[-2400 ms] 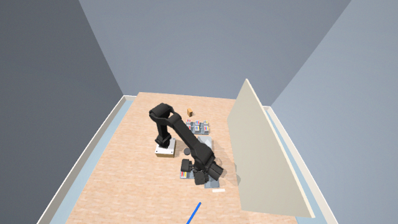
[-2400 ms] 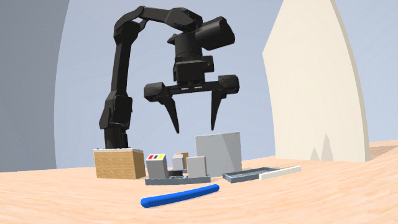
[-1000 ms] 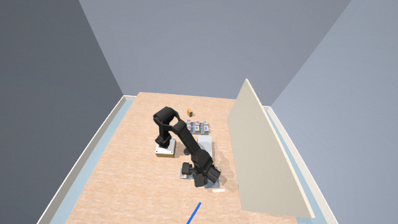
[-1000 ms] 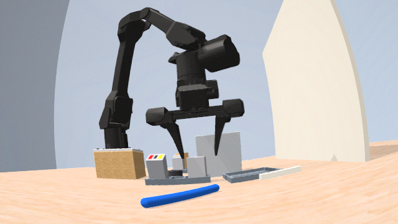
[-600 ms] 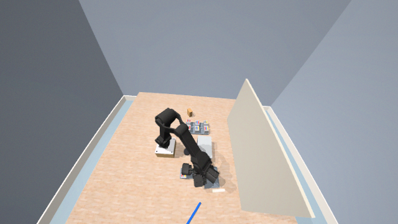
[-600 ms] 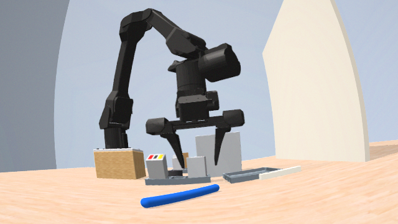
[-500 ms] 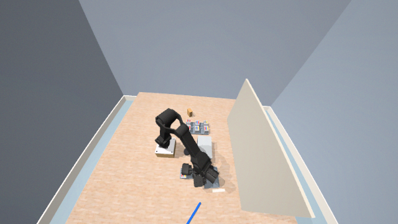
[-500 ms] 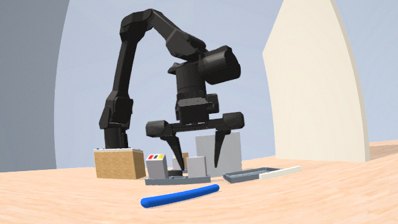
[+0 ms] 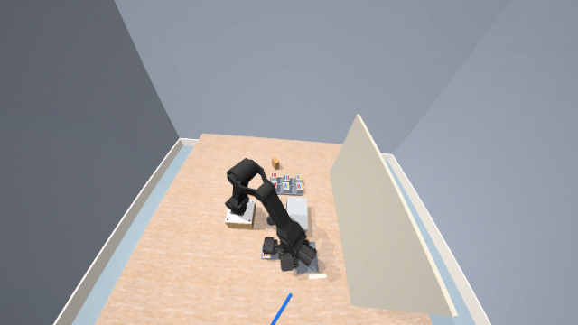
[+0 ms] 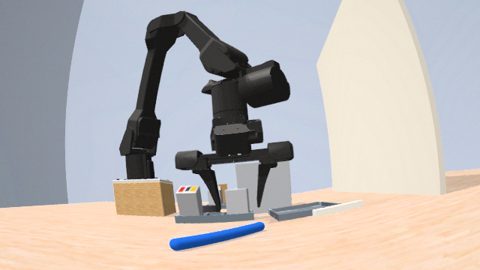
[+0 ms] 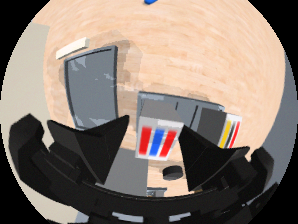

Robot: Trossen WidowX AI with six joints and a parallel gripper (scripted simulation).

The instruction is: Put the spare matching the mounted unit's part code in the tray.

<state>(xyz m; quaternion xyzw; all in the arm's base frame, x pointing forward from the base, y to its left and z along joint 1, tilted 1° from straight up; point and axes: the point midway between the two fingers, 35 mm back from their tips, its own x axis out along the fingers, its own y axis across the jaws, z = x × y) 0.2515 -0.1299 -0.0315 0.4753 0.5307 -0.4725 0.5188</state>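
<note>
My gripper tip is now 40 mm past the rack, 10 mm to the left of it and 10 mm above it. Also, from my gripper tip: grey tray (100 mm ahead, 10 mm to the right, 10 mm below); white strip (160 mm ahead, 80 mm to the right, 10 mm below); black disc (90 mm behind, 140 mm to the left, 10 mm below).
</note>
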